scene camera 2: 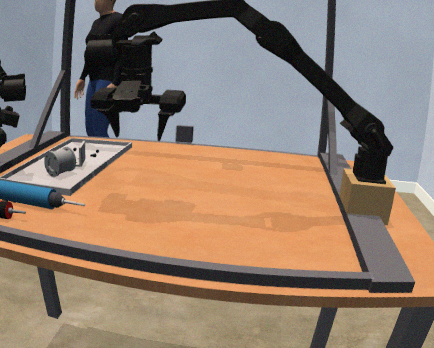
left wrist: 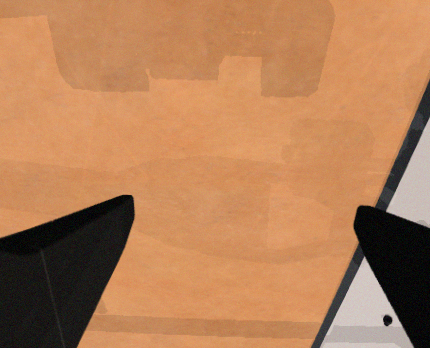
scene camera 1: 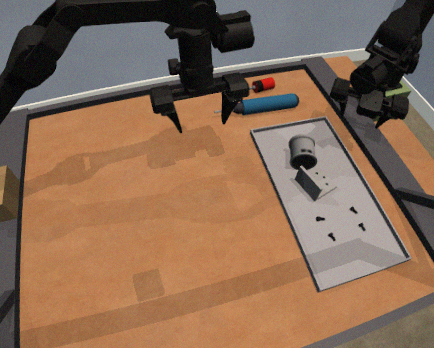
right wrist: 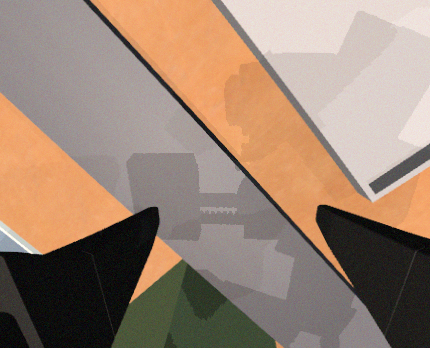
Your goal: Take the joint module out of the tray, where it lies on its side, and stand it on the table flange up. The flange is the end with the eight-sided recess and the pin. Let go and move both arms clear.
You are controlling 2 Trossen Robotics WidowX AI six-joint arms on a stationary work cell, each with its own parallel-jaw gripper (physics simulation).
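Frame: origin at the left arm's base, x up, y back, z right, level; millimetres.
Where they show: left gripper, fingertip midpoint: (scene camera 2: 137, 138) (left wrist: 244, 211) (scene camera 1: 202, 127); right gripper, fingertip midpoint: (scene camera 1: 358, 122) (right wrist: 237, 213); left arm's base at its link origin: (scene camera 2: 369, 177).
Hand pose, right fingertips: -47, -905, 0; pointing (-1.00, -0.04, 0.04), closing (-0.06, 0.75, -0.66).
Observation:
Each offset is from my right fingertips to the centre of the thing, as dx, dy, dz.
The grey joint module {+0, +195, +53} (scene camera 1: 302, 149) (scene camera 2: 61, 161) lies on its side in the tray {-28, +177, +149} (scene camera 1: 309, 230) (scene camera 2: 95, 162) (left wrist: 415, 180) (right wrist: 300, 25), near the end by the blue tool. Its ends are too small to tell which is the flange. My left gripper (scene camera 1: 202, 127) (scene camera 2: 139, 138) (left wrist: 244, 211) is open and empty, high above the table, to the left of the tray in scene camera 1. My right gripper (scene camera 1: 359, 119) (right wrist: 237, 213) is open and empty, above the grey frame beam, to the right of the tray in scene camera 1. Its fingertips do not show in scene camera 2. The module shows in neither wrist view.
An angled bracket {-4, +190, +130} (scene camera 1: 310, 185) (scene camera 2: 81, 153) stands close to the module, with several black screws {-27, +219, +216} (scene camera 1: 320, 219) farther along the tray. A blue tool {-16, +238, -137} (scene camera 1: 270, 103) (scene camera 2: 30, 194) and a red tool {-19, +205, -215} (scene camera 1: 266, 84) (scene camera 2: 6, 210) lie beside the tray. A green box {+13, -112, -70} (scene camera 1: 400, 90) (right wrist: 150, 315) is beyond the beam.

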